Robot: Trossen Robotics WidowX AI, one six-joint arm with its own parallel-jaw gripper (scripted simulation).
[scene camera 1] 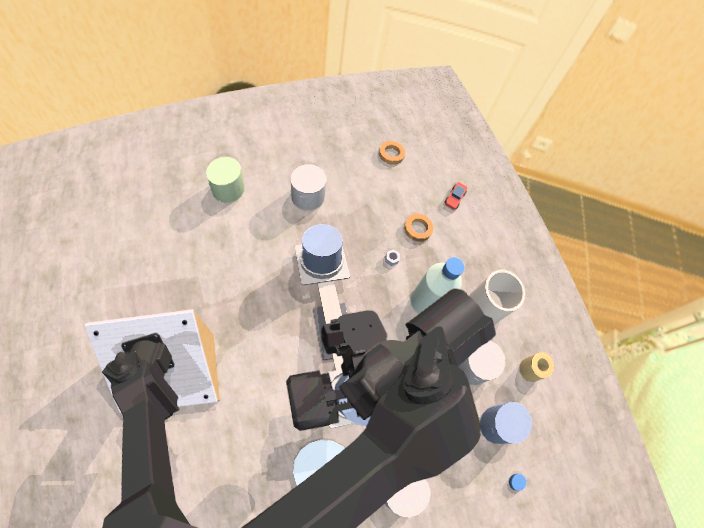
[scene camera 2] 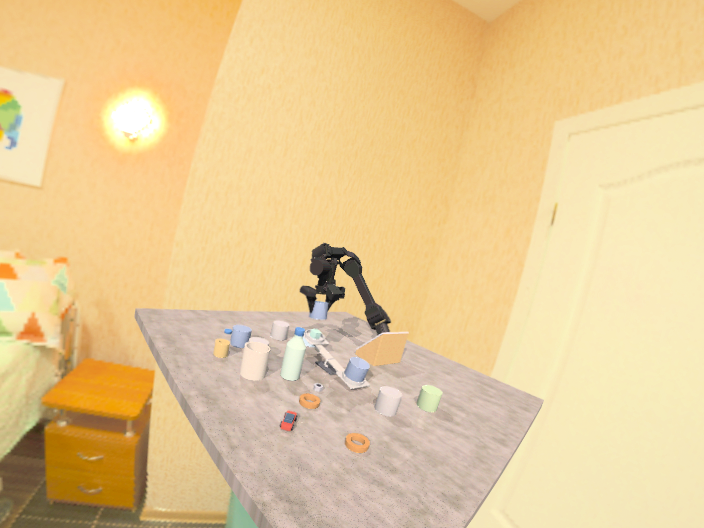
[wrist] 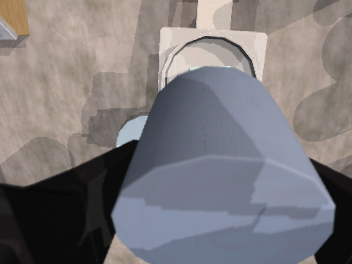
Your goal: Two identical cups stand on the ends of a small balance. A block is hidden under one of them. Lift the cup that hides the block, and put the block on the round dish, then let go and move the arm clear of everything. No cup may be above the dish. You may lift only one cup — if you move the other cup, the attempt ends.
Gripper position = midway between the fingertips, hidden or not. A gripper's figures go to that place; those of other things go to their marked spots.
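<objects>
Distances from the lens: a grey cylinder (scene camera 1: 487, 363) at 73 cm from the lens; a round pale blue dish (scene camera 1: 316, 454) at 71 cm from the lens; my gripper (scene camera 1: 361, 396) at 55 cm from the lens.
</objects>
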